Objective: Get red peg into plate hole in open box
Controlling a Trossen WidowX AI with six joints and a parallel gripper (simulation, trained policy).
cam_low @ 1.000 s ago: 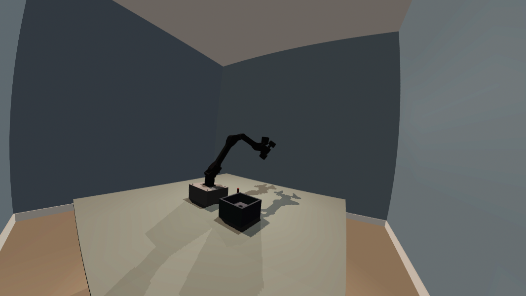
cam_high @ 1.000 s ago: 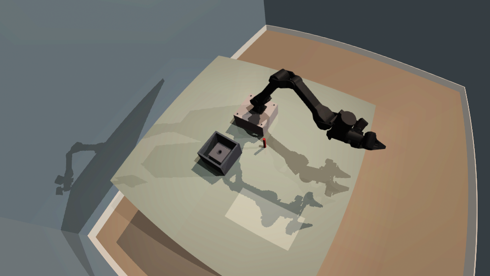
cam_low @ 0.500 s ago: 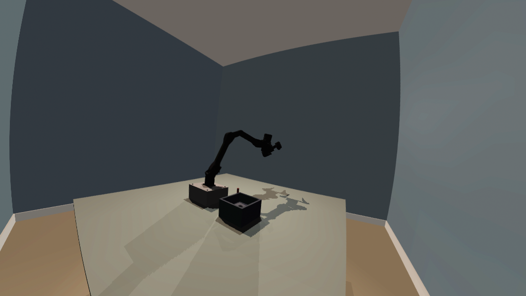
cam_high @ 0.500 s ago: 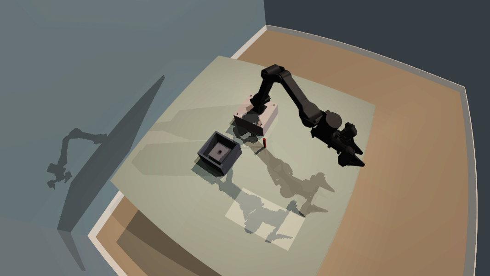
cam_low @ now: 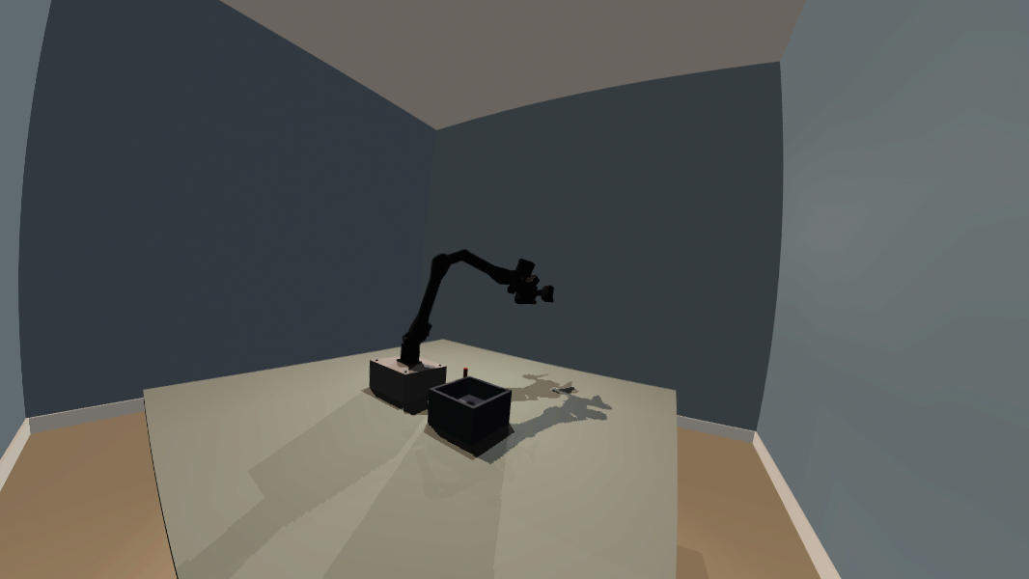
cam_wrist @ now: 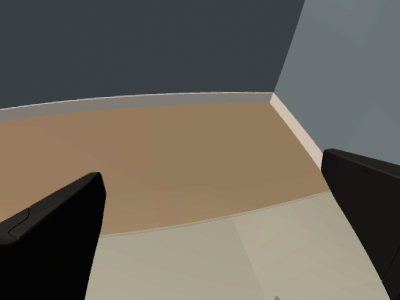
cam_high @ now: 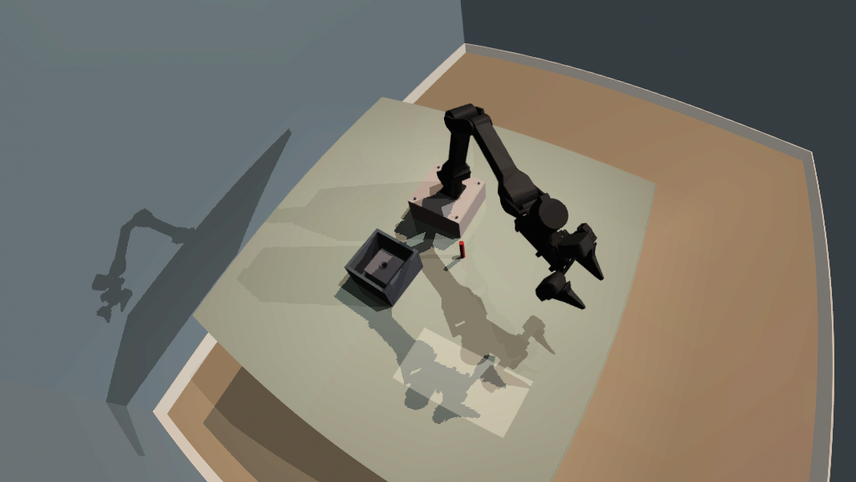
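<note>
Now: gripper tip 39 cm to the left of the red peg, 28 cm above it and 9 cm past it. The rest, counted from my gripper tip: grey plate: 56 cm to the right, 27 cm below, 7 cm ahead; dark box: 56 cm to the right, 29 cm below, 7 cm ahead.
</note>
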